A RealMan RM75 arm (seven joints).
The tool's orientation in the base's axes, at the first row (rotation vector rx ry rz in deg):
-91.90, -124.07, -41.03
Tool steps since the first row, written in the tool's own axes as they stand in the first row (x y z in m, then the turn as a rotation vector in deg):
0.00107, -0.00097, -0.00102, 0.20, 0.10, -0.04
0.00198, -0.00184, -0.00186, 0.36, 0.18, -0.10
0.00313, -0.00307, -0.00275, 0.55, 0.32, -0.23
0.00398, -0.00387, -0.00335, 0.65, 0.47, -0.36
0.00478, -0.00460, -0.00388, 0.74, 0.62, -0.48
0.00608, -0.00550, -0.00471, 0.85, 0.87, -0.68
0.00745, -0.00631, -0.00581, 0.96, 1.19, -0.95
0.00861, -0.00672, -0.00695, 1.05, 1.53, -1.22
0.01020, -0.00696, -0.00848, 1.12, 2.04, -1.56
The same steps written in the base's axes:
-0.00126, 0.00001, 0.00124, 0.04, 0.16, 0.16
-0.00238, 0.00002, 0.00226, 0.06, 0.26, 0.31
-0.00391, 0.00011, 0.00339, 0.14, 0.37, 0.55
-0.00494, 0.00024, 0.00420, 0.25, 0.40, 0.74
-0.00588, 0.00038, 0.00493, 0.36, 0.44, 0.92
-0.00714, 0.00070, 0.00616, 0.57, 0.46, 1.19
-0.00834, 0.00093, 0.00766, 0.83, 0.46, 1.53
-0.00909, 0.00107, 0.00915, 1.13, 0.45, 1.86
-0.00982, 0.00135, 0.01123, 1.59, 0.43, 2.27

